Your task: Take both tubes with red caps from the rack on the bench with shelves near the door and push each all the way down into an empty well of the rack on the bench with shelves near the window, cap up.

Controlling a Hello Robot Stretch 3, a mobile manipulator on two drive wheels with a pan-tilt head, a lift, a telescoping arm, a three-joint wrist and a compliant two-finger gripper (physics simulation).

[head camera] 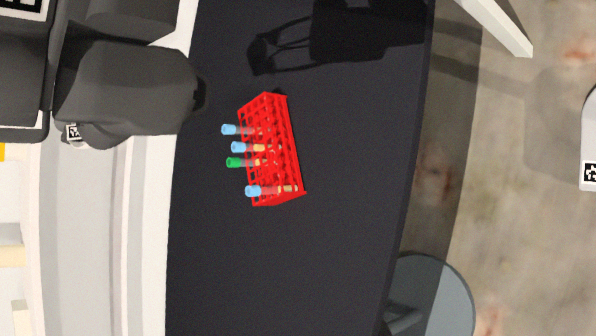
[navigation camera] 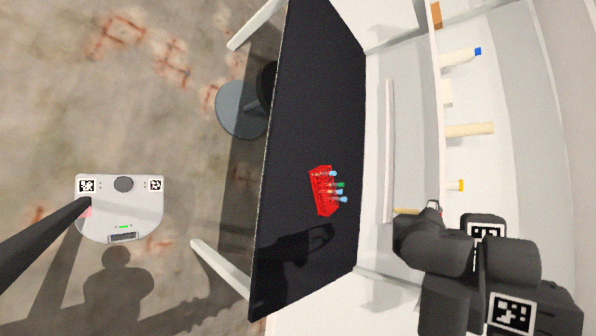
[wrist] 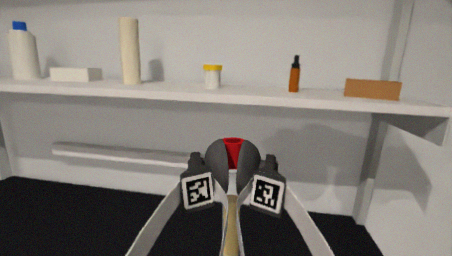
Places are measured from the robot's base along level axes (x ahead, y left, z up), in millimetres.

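Pixels of known places: gripper, fingertip midpoint: [wrist: 232,157]; robot's base, origin of the base link: [navigation camera: 123,183].
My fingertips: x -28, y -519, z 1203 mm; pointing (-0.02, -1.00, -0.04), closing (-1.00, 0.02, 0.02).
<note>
Ahead of a thing's pixels: the offset from my fingertips to its top centre. "*": to the spot under its first point. Level surfaces: height alone.
My gripper [navigation camera: 433,206] [wrist: 232,157] is shut on a tube with a red cap @(dz +18, dx -1, dy +11 mm) [navigation camera: 406,211] [wrist: 231,220]. The red cap shows between the fingertips in the wrist view, and the yellowish body hangs below, cap up. The gripper is raised near the shelf wall, apart from the rack. A red rack @(* dz -403, dx +114, dy -91 mm) [head camera: 277,199] [navigation camera: 320,169] stands on the dark bench top @(dz -441 mm) [head camera: 280,270] [navigation camera: 320,100]. It holds three blue-capped tubes and a green-capped tube @(* dz -325, dx +50, dy -126 mm) [head camera: 233,162] [navigation camera: 341,185]; other wells are empty. No second red-capped tube shows. The fingertips are hidden in the head view.
A white shelf [wrist: 280,101] runs behind the gripper, bearing a blue-capped bottle @(dz +194, dx +681, dy -575 mm) [wrist: 24,54], a cream cylinder @(dz +194, dx +290, dy -498 mm) [wrist: 130,52], a yellow-lidded jar @(dz +76, dx +49, dy -448 mm) [wrist: 212,78], an orange bottle @(dz +108, dx -165, dy -425 mm) [wrist: 294,80] and a brown box @(dz +56, dx -338, dy -376 mm) [wrist: 372,89]. A round stool @(* dz -1173, dx +474, dy -49 mm) [head camera: 452,295] [navigation camera: 235,110] stands at the bench's open side.
</note>
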